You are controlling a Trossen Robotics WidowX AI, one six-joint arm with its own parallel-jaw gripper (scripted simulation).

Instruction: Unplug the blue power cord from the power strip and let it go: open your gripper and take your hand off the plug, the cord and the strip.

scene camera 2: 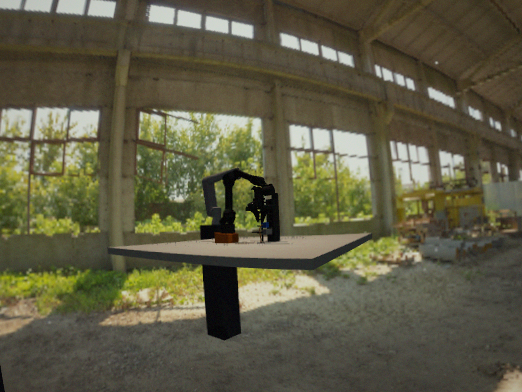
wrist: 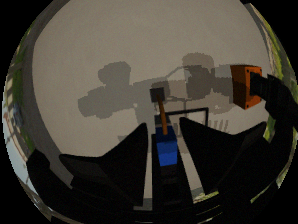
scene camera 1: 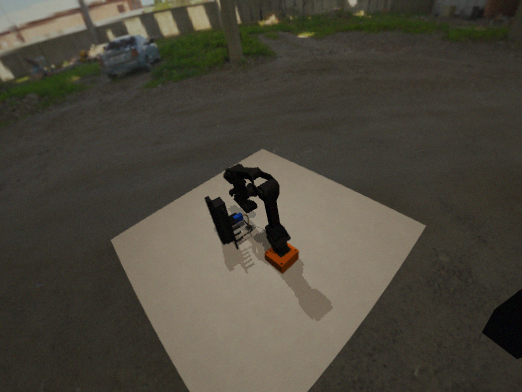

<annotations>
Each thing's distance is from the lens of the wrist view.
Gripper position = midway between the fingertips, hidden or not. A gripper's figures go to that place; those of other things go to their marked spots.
my gripper (wrist: 163, 124): 10 cm
blue plug (wrist: 167, 150): 12 cm
</annotations>
